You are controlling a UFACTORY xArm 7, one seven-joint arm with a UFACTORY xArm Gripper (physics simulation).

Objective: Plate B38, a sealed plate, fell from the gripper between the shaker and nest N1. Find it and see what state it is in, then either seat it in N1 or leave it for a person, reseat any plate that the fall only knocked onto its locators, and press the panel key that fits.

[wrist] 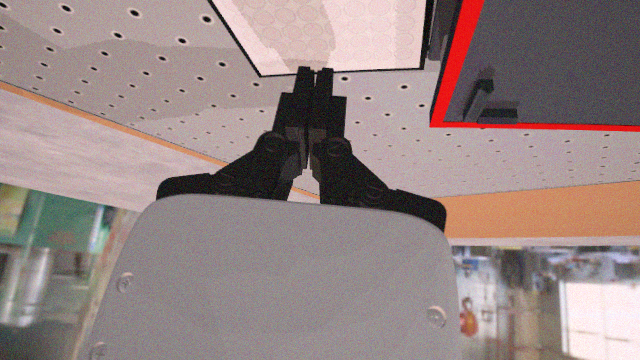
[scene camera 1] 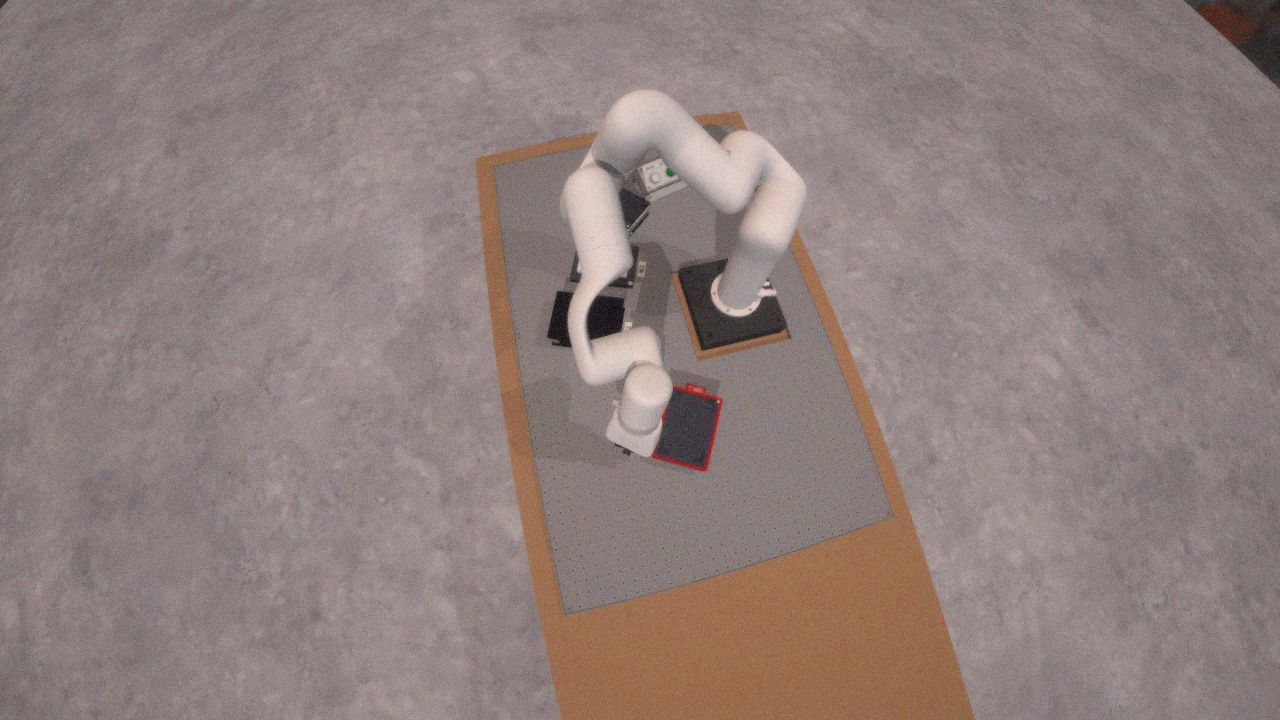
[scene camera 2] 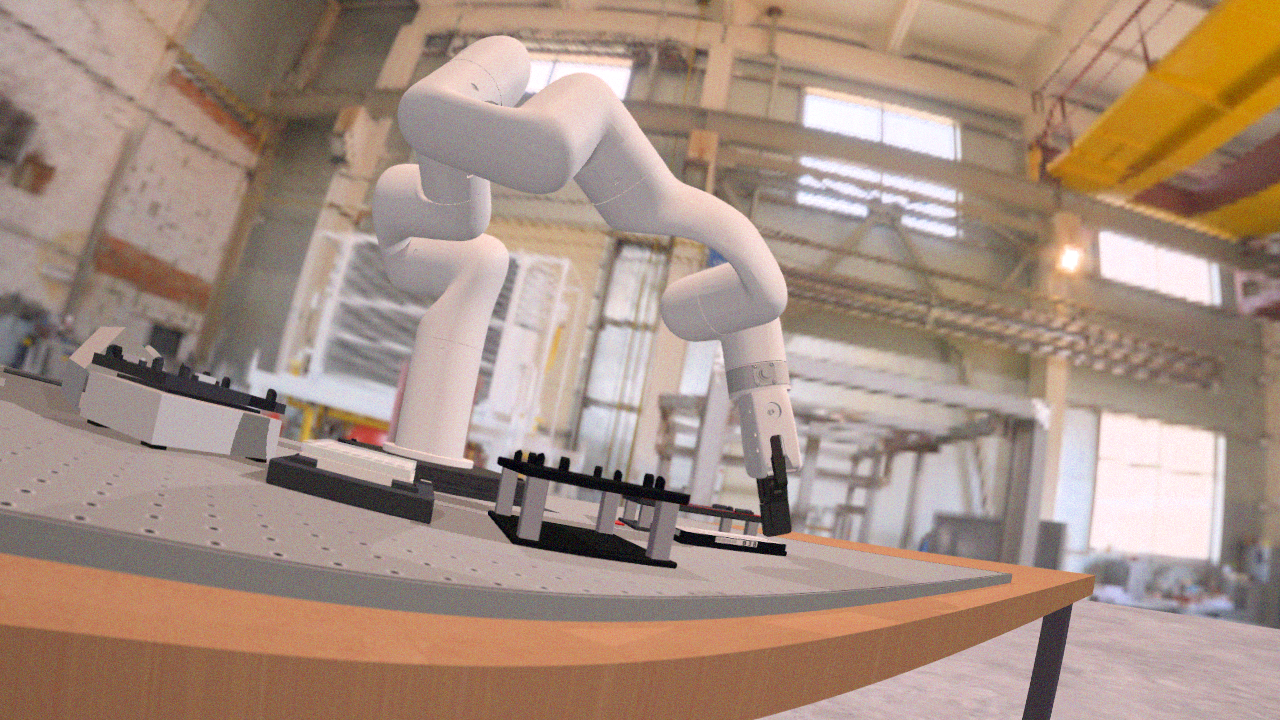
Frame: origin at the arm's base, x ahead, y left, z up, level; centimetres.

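Where they show: gripper, fingertip midpoint: (wrist: 316, 90) (scene camera 1: 628, 448) (scene camera 2: 777, 534); arm's base, origin of the base link: (scene camera 1: 735, 294) (scene camera 2: 427, 459).
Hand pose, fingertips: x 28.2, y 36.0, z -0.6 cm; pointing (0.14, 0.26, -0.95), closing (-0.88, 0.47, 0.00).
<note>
Each offset is from my fingertips to the top centre of the thing. "pt": to the spot under its first point.
A white panel with faint circles and a thin black border (wrist: 350, 30) (scene camera 2: 729, 540) lies low on the deck beside a raised, red-edged dark platform @[dz +2.4, dx -13.3, dy -3.8 cm] (scene camera 1: 691, 429) (wrist: 555, 60). Its label is unreadable, and I cannot tell whether it is B38 or what state its seal is in. My gripper (wrist: 316, 90) (scene camera 2: 776, 532) is shut and empty, pointing down. Its tips overlap the panel's near edge in the wrist view; contact is unclear. A white plate @[dz +1.2, dx +4.2, dy -47.4 cm] (scene camera 2: 362, 461) rests on a dark base @[dz +0.2, dx +4.2, dy -47.4 cm] (scene camera 2: 344, 489). The key panel @[dz +6.1, dx -16.0, dy -75.8 cm] (scene camera 1: 657, 176) has a green key and is partly behind the arm.
A black stand on grey posts (scene camera 1: 586, 315) (scene camera 2: 595, 480) stands between the dark base and the platform. A white-bodied device with a black top @[pt dz +1.1, dx +7.4, dy -62.6 cm] (scene camera 2: 179, 407) is at the far left in scene camera 2. The robot's black base plate (scene camera 1: 707, 326) sits beside these fixtures.
</note>
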